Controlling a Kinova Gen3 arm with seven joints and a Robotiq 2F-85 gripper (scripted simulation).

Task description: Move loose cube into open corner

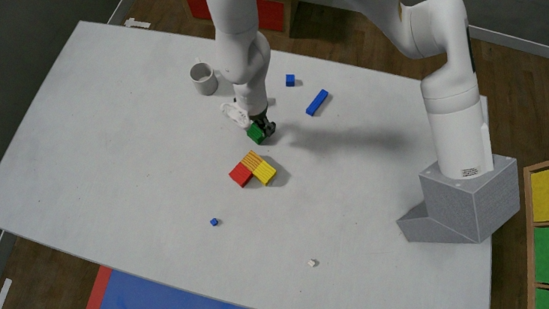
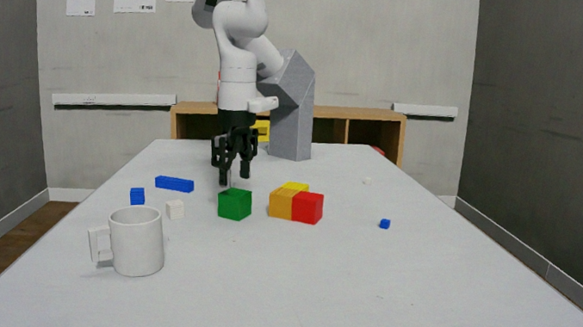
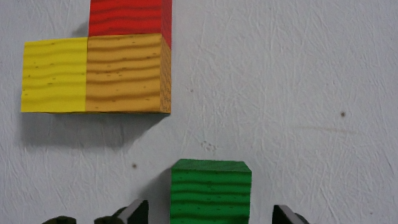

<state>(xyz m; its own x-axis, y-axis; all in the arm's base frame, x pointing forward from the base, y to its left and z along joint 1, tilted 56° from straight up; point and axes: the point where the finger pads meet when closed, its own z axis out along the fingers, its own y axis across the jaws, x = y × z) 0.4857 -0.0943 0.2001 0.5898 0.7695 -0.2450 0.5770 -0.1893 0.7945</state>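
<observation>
Now: the green cube 6 cm below my hand. Also, from my hand: small white cube (12 cm to the right, 7 cm below, 2 cm behind); then yellow cube (14 cm to the left, 6 cm below, 2 cm behind); then orange cube (10 cm to the left, 6 cm below, 2 cm ahead).
</observation>
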